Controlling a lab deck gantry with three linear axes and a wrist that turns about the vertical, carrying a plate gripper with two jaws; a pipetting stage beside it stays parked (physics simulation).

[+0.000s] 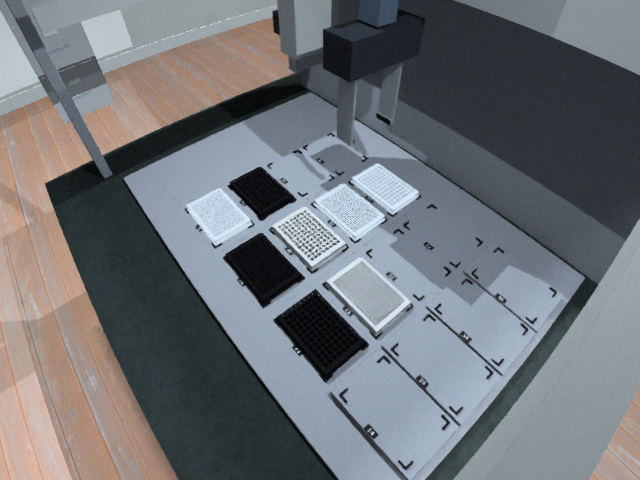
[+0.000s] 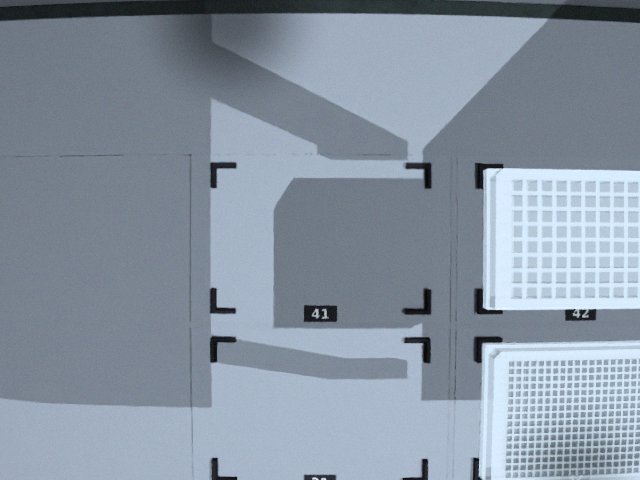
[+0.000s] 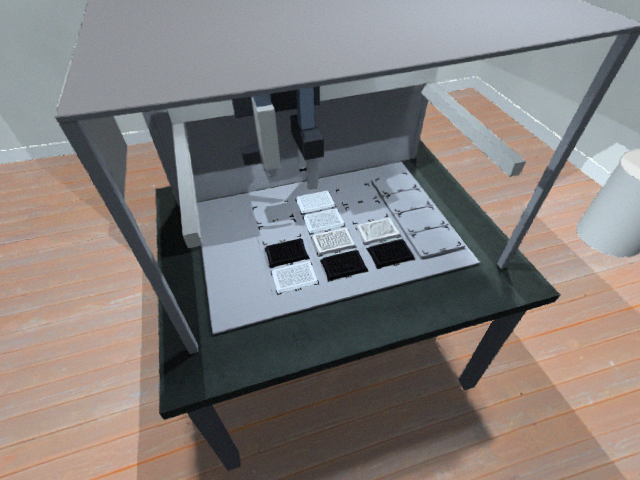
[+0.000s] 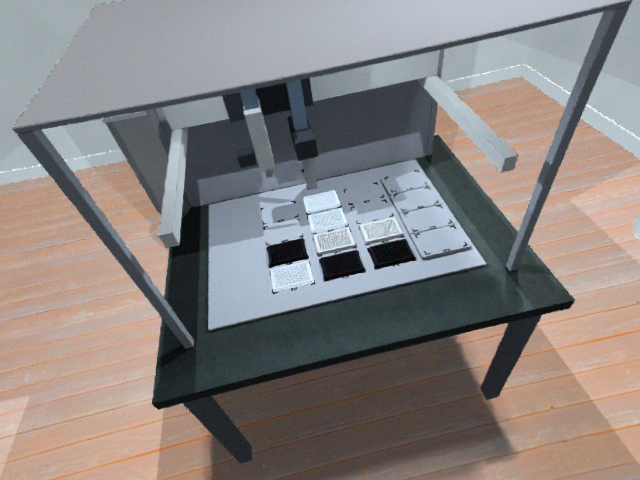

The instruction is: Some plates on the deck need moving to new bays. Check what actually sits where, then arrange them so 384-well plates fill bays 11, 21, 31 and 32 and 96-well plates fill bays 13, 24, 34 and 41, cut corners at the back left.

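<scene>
My gripper is open and empty, high above the back of the deck. White 96-well plate sits in bay 42. White 384-well plates sit in bay 32 and bay 11. A cream 96-well plate is in bay 22. Fine-welled black plate is in bay 12, coarse-welled black plate in bay 13. Black plate in bay 21 has unclear wells. Cream plate in bay 23 has a flat, covered-looking top. Bays 41 and 31 hold no plates.
The raised strip with bays 14, 24, 34 and 44 holds no plates; bays 33 and 43 hold none. The parked pipetting stage hangs left of the gripper. A dark back wall stands behind the deck, and posts stand at the front corners.
</scene>
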